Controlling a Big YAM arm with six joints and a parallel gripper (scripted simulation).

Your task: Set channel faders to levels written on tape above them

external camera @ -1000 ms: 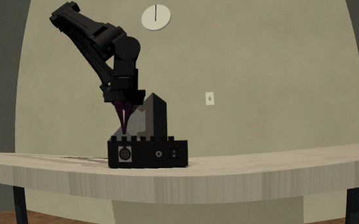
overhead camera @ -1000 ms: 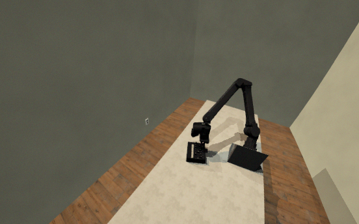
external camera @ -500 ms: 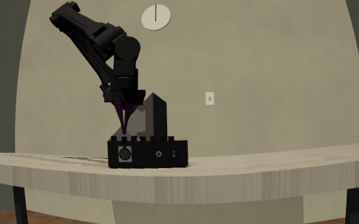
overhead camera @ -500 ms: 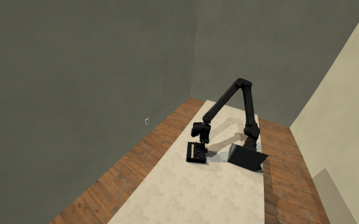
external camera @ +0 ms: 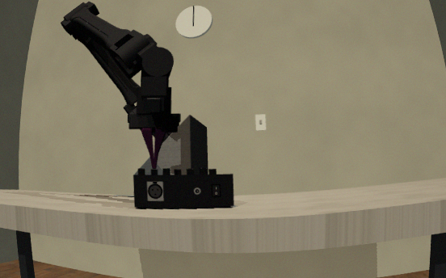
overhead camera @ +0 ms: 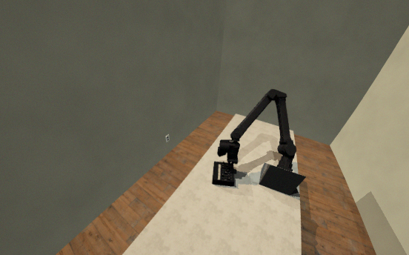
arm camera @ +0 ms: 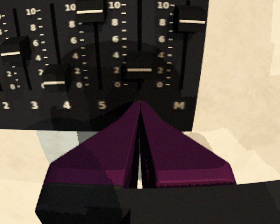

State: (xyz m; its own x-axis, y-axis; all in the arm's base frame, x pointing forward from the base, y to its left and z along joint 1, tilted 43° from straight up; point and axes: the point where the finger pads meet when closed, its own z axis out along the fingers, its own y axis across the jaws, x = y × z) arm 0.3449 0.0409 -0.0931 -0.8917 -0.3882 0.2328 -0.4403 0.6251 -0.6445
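The channel 6 fader lies 20 mm ahead of my hand, 10 mm to the left of it and 10 mm below it. Round my hand: master fader: 50 mm ahead, 10 mm below; then channel 5 fader: 40 mm to the left, 40 mm ahead, 10 mm below; then channel 4 fader: 50 mm to the left, 10 mm below.
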